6 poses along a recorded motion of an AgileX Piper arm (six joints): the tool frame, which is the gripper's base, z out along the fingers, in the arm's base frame.
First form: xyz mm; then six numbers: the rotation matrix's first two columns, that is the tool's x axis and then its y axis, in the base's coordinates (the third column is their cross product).
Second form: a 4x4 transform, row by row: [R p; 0 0 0 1], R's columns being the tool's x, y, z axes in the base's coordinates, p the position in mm. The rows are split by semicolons. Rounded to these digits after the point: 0 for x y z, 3 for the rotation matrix.
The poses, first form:
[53, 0, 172, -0.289, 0.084, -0.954, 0.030, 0.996, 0.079]
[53, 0, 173, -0.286, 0.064, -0.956, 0.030, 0.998, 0.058]
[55, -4, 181, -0.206, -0.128, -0.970, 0.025, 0.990, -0.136]
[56, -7, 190, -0.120, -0.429, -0.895, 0.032, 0.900, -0.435]
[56, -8, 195, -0.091, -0.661, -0.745, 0.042, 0.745, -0.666]
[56, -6, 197, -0.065, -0.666, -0.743, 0.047, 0.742, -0.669]
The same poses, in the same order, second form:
-0.289, 0.030, 0.957, 53; 0.084, 0.996, -0.006, 0; -0.954, 0.079, -0.290, 172; 0, 0, 0, 1
-0.286, 0.030, 0.958, 53; 0.064, 0.998, -0.012, 0; -0.956, 0.058, -0.287, 173; 0, 0, 0, 1
-0.206, 0.025, 0.978, 55; -0.128, 0.990, -0.052, -4; -0.970, -0.136, -0.201, 181; 0, 0, 0, 1
-0.120, 0.032, 0.992, 56; -0.429, 0.900, -0.081, -7; -0.895, -0.435, -0.094, 190; 0, 0, 0, 1
-0.091, 0.042, 0.995, 56; -0.661, 0.745, -0.092, -8; -0.745, -0.666, -0.040, 195; 0, 0, 0, 1
-0.065, 0.047, 0.997, 56; -0.666, 0.742, -0.078, -6; -0.743, -0.669, -0.017, 197; 0, 0, 0, 1

